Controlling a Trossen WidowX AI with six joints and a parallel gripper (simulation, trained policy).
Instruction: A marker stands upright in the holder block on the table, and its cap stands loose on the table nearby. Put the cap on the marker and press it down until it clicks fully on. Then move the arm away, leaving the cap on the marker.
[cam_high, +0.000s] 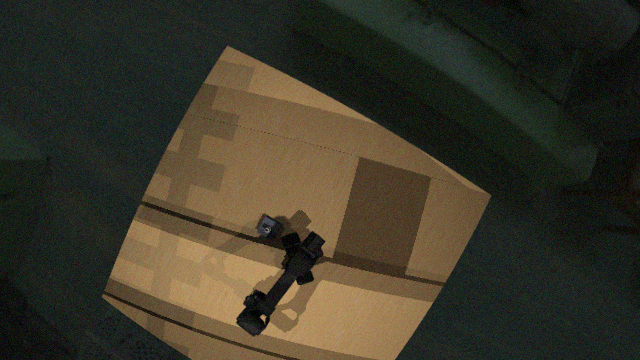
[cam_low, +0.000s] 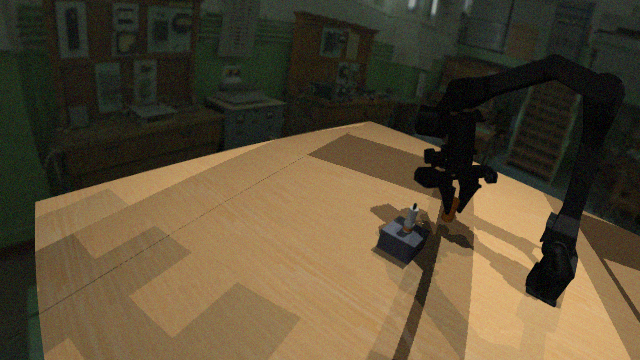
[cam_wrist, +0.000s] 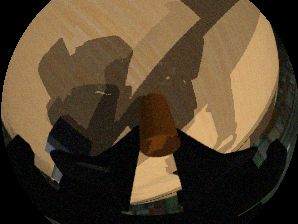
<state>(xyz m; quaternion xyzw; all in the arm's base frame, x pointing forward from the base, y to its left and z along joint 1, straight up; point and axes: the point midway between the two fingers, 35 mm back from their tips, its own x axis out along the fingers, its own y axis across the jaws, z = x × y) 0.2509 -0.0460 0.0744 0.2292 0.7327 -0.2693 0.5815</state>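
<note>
My gripper tip is 50 mm short of the holder block, 140 mm to the right of it and 20 mm above it. The rest, counted from my gripper tip: orange cap (10 mm ahead, 10 mm to the right).
</note>
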